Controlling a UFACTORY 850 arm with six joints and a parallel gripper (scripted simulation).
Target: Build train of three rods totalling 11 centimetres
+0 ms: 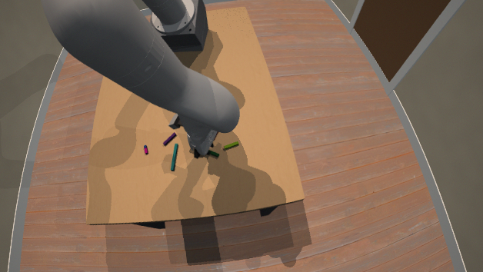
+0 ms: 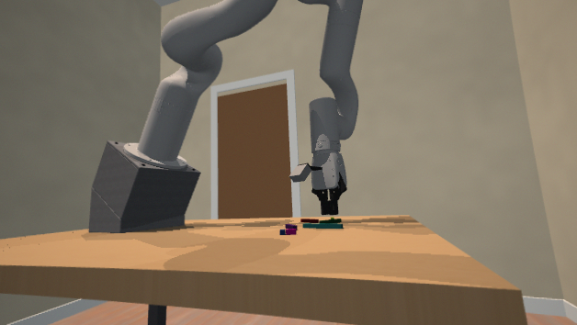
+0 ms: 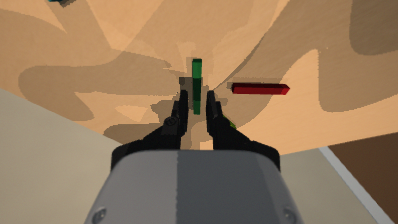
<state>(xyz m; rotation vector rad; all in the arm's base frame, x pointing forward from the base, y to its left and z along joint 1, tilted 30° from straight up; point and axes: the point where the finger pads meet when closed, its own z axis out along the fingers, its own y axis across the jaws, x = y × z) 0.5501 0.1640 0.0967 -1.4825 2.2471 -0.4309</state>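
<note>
The green rod is 4 cm below my hand. Also, from my hand: turquoise rod 2 cm ahead, 12 cm to the right, 4 cm below; then red rod 8 cm behind, 3 cm to the left, 4 cm below; then lime rod 2 cm behind, 8 cm to the left, 4 cm below.
</note>
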